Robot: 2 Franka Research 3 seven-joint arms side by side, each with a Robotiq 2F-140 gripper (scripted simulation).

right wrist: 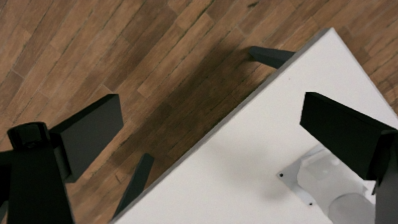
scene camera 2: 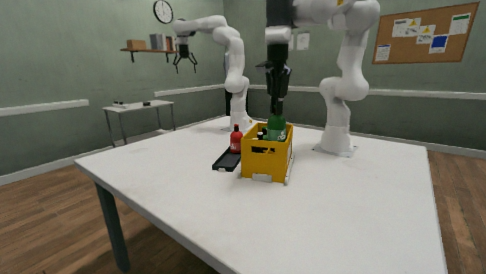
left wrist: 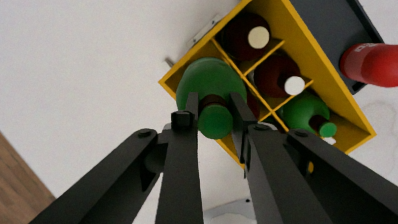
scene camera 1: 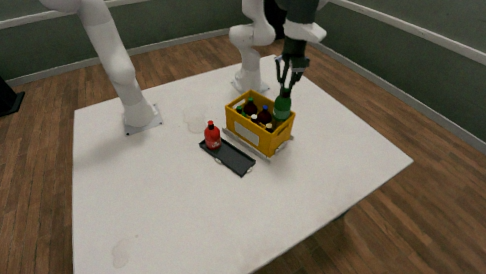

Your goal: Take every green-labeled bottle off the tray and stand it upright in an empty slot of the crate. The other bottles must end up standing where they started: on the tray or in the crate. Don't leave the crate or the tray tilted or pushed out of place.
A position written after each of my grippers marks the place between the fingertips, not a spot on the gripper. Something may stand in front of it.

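Observation:
You've got my left gripper at (scene camera 2: 276,113), and the same gripper is at (left wrist: 213,107) and at (scene camera 1: 284,95). My right gripper is at (right wrist: 211,109). There's a yellow crate too, at (scene camera 1: 264,141) and (scene camera 2: 276,163), but in the right wrist view the crate is out of frame. And I see a green bottle at (left wrist: 213,79).

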